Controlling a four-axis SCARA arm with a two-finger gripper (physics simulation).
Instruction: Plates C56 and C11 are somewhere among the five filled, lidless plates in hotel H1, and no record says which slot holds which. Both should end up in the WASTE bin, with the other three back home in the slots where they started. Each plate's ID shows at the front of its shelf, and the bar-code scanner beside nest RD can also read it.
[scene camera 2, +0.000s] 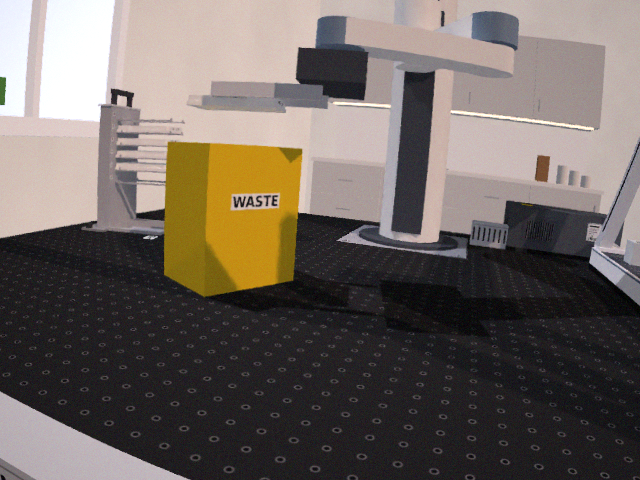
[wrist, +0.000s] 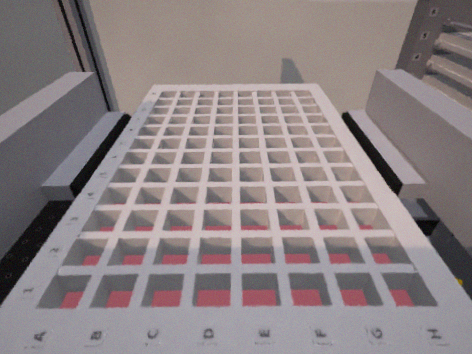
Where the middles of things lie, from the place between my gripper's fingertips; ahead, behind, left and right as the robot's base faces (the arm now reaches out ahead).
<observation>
The dark grey device (scene camera 2: 572, 227) is 68 cm behind my hand, 62 cm to the left of it and 22 cm below it.
</observation>
